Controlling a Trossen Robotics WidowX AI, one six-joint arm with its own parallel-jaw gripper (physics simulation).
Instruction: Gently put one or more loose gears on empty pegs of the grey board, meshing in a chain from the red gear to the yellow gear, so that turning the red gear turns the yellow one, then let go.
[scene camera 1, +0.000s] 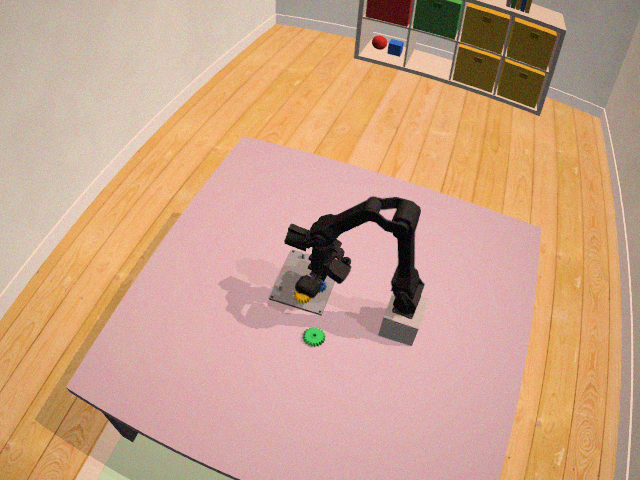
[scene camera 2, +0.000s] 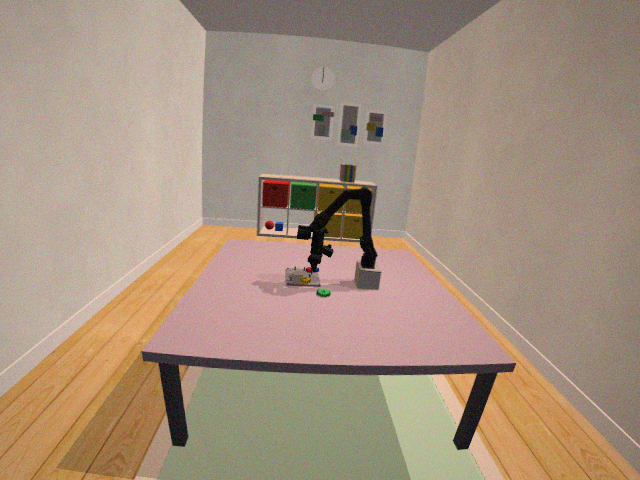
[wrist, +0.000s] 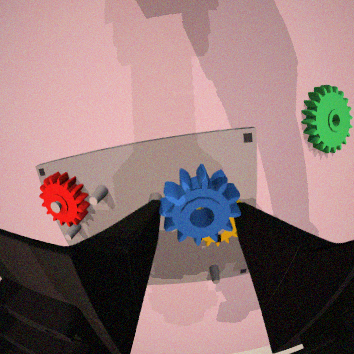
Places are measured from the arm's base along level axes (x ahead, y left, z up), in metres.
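Pixels of known places: gripper, fingertip midpoint: (scene camera 1: 318, 286) (scene camera 2: 314, 270) (wrist: 198, 208); arm's base at its link origin: (scene camera 1: 405, 306) (scene camera 2: 367, 265).
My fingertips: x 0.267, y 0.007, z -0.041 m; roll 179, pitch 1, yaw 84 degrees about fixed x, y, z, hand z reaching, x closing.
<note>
Ahead of a thing's pixels: the offset from my fingertips to its top centre. "spot": to the spot under its first point. Level surfaces: height alone.
My gripper (scene camera 1: 314, 290) (scene camera 2: 314, 269) (wrist: 198, 208) is shut on the blue gear @[0.000 m left, 0.003 m back, 0.013 m up] (scene camera 1: 323, 286) (scene camera 2: 316, 270) (wrist: 180, 216), held above the grey board @[0.044 m right, 0.058 m ahead, 0.034 m down] (scene camera 1: 287, 271) (scene camera 2: 291, 281) (wrist: 225, 150). In the wrist view the blue gear partly covers the yellow gear @[spot: 0.033 m left, 0.040 m ahead, 0.040 m down] (scene camera 1: 301, 297) (scene camera 2: 305, 280) (wrist: 230, 232). The red gear (scene camera 2: 309, 269) (wrist: 67, 200) sits on a peg at the board's other end; the arm hides it in scene camera 1. Bare pegs show beside the red gear @[0.080 m right, 0.011 m ahead, 0.035 m down] (wrist: 98, 195) and near the board's lower edge @[spot: 0.021 m left, 0.109 m ahead, 0.043 m down] (wrist: 214, 273). The green gear @[0.137 m left, 0.048 m back, 0.047 m down] (scene camera 1: 313, 329) (scene camera 2: 323, 292) (wrist: 322, 127) lies flat on the table off the board.
The arm's grey base block (scene camera 1: 397, 330) (scene camera 2: 367, 276) stands on the pink table @[0.064 m down] (scene camera 1: 232, 392) (scene camera 2: 330, 330), right of the board in the scene views. A shelf unit (scene camera 1: 356, 38) (scene camera 2: 258, 206) stands on the floor beyond the table.
</note>
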